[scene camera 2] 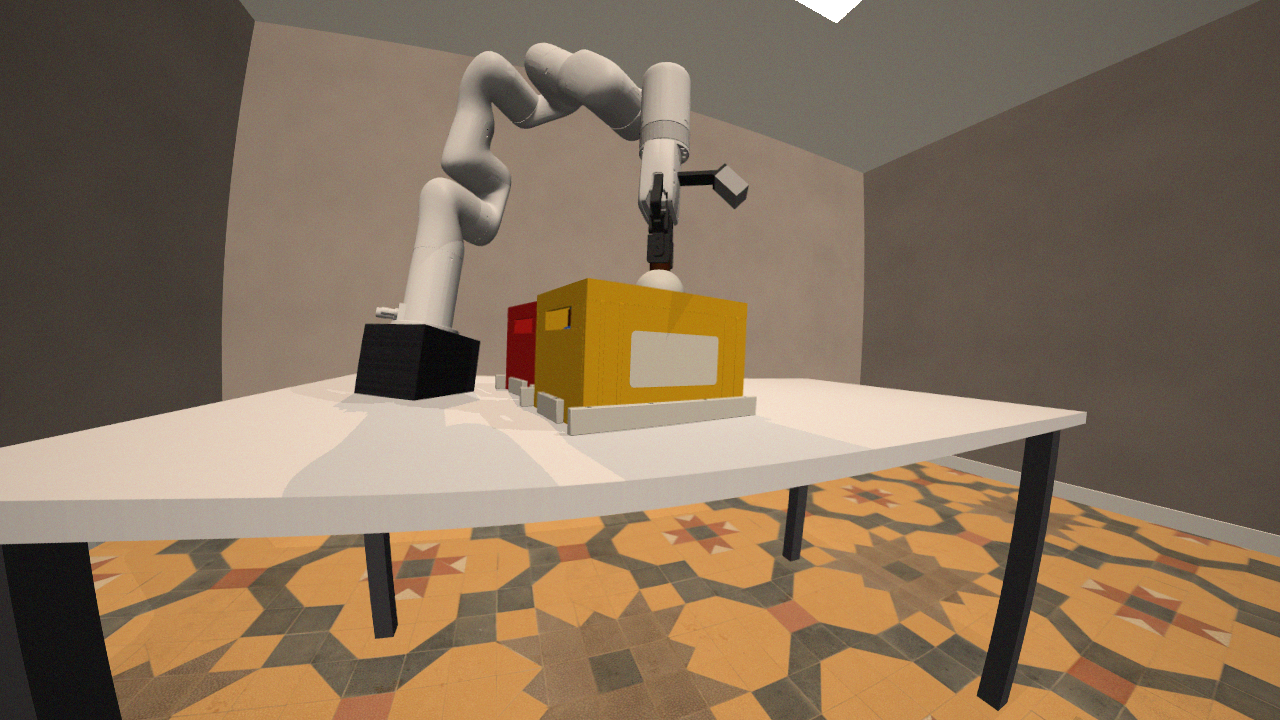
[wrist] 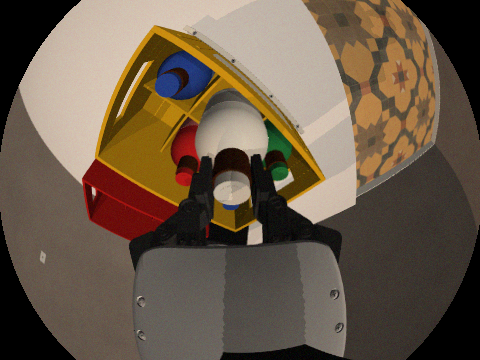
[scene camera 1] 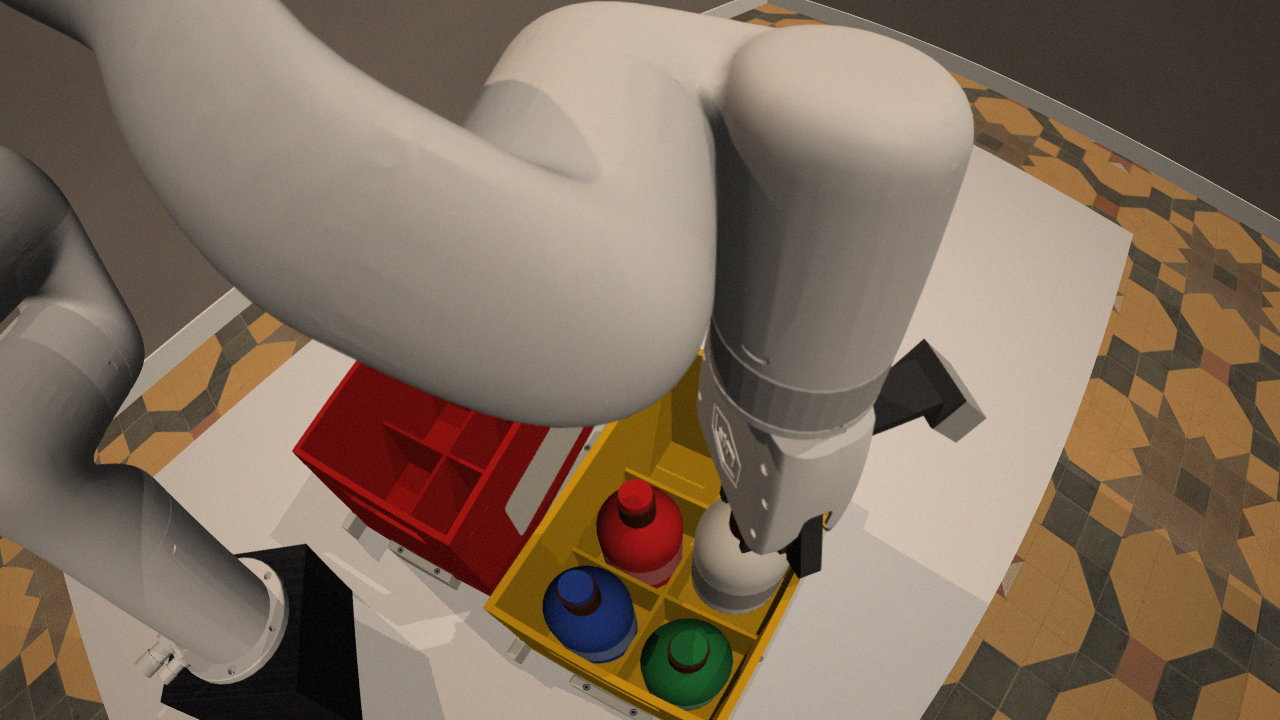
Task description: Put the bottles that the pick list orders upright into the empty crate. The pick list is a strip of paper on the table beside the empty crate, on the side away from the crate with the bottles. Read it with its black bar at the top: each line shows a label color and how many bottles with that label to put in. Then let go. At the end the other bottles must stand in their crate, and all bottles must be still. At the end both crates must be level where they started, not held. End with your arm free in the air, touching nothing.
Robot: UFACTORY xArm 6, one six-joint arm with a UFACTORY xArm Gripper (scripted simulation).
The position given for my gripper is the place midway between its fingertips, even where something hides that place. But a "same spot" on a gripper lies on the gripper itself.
Scene:
my gripper: scene camera 2; wrist; scene camera 1 753, 517
red crate: scene camera 2 520, 363; wrist 114, 211; scene camera 1 350, 435
red bottle: wrist; scene camera 1; not seen in scene camera 2 (hidden by a yellow crate)
same spot on my gripper: [scene camera 2: 659, 245] = [wrist: 272, 179]
same spot on red bottle: [wrist: 183, 153] = [scene camera 1: 656, 501]

